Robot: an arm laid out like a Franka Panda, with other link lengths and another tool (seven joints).
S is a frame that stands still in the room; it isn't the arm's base.
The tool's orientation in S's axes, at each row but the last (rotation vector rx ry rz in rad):
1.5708, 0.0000, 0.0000
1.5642, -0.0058, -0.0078
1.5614, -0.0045, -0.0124
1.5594, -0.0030, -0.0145
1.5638, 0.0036, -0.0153
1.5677, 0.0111, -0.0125
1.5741, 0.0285, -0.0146
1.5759, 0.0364, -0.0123
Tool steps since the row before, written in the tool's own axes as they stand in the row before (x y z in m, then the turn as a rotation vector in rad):
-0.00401, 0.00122, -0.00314, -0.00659, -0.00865, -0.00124
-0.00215, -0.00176, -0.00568, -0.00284, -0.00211, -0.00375
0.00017, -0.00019, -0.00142, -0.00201, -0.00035, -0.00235
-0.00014, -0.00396, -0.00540, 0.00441, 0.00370, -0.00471
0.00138, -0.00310, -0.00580, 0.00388, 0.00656, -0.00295
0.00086, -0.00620, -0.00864, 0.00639, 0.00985, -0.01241
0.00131, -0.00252, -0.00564, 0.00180, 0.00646, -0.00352
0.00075, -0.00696, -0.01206, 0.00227, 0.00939, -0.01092
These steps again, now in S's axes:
-0.00401, 0.00314, 0.00122, -0.00659, 0.00124, -0.00865
-0.00210, 0.00569, -0.00179, -0.00281, 0.00376, -0.00213
0.00018, 0.00142, -0.00020, -0.00199, 0.00237, -0.00036
-0.00011, 0.00536, -0.00402, 0.00449, 0.00470, 0.00361
0.00139, 0.00577, -0.00316, 0.00398, 0.00297, 0.00649
0.00077, 0.00862, -0.00624, 0.00655, 0.01243, 0.00971
0.00119, 0.00566, -0.00253, 0.00195, 0.00351, 0.00642
0.00035, 0.01211, -0.00691, 0.00239, 0.01091, 0.00938

